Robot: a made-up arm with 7 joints. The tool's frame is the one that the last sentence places.
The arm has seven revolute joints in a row. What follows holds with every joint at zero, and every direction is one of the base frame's.
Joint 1 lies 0.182 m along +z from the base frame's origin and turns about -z.
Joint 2 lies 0.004 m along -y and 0.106 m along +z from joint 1 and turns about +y.
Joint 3 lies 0.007 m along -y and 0.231 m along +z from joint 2 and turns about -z.
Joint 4 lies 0.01 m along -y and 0.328 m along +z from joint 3 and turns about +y.
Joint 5 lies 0.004 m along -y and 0.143 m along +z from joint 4 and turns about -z.
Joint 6 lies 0.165 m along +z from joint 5 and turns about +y.
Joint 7 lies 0.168 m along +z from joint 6 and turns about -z.
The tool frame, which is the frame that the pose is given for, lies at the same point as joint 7; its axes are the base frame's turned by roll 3.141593, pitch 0 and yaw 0 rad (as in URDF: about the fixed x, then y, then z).
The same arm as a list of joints. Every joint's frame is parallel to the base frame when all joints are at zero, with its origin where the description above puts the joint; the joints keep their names.
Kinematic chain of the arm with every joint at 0, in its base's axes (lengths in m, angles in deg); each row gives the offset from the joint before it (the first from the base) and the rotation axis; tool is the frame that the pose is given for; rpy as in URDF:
joint 1: xyz 0 0 0.182 axis -z
joint 2: xyz 0 -0.004 0.106 axis +y
joint 3: xyz 0 -0.007 0.231 axis -z
joint 4: xyz 0 -0.01 0.328 axis +y
joint 5: xyz 0 -0.004 0.143 axis -z
joint 6: xyz 0 0 0.165 axis +y
joint 7: xyz 0 0 0.168 axis -z
tool: xyz 0 0 0 rpy -180 0 0

